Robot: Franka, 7 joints.
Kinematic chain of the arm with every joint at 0, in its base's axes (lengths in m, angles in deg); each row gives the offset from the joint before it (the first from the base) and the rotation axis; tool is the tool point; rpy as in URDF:
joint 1: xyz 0 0 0.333 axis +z
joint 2: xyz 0 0 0 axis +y
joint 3: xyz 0 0 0.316 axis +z
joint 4: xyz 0.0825 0 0 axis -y
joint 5: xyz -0.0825 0 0.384 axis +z
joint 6: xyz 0 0 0 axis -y
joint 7: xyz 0.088 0 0 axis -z
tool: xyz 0 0 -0.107 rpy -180 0 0
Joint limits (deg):
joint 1: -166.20..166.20
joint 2: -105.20..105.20
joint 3: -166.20..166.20
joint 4: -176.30..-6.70
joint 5: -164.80..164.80
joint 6: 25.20..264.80
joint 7: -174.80..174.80
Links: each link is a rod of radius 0.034 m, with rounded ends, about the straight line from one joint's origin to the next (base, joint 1, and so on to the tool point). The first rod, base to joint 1, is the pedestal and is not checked.
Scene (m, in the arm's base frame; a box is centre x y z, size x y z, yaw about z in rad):
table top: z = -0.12
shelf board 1: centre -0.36 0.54 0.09 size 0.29 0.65 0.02 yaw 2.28
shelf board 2: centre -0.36 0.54 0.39 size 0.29 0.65 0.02 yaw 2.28
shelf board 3: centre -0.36 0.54 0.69 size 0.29 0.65 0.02 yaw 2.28
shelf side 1: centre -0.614 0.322 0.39 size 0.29 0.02 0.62 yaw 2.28
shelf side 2: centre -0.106 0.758 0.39 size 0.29 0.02 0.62 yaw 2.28
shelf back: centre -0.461 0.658 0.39 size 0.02 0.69 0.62 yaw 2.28
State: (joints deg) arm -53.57 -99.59 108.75 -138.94 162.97 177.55 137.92
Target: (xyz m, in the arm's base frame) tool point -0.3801 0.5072 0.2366
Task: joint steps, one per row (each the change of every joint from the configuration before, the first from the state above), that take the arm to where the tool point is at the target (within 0.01 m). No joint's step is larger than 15 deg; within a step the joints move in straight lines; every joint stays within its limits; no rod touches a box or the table.
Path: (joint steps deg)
1: 12.77 3.28 -0.69 8.46 -0.46 -0.84 0.00
2: 12.77 3.28 -0.69 8.47 -0.47 -0.84 0.00
3: 12.78 3.29 -0.69 8.46 -0.46 -0.84 0.00
4: 12.77 3.28 -0.69 8.47 -0.47 -0.84 0.00
5: 12.77 3.28 -0.68 8.46 -0.46 -0.83 0.00

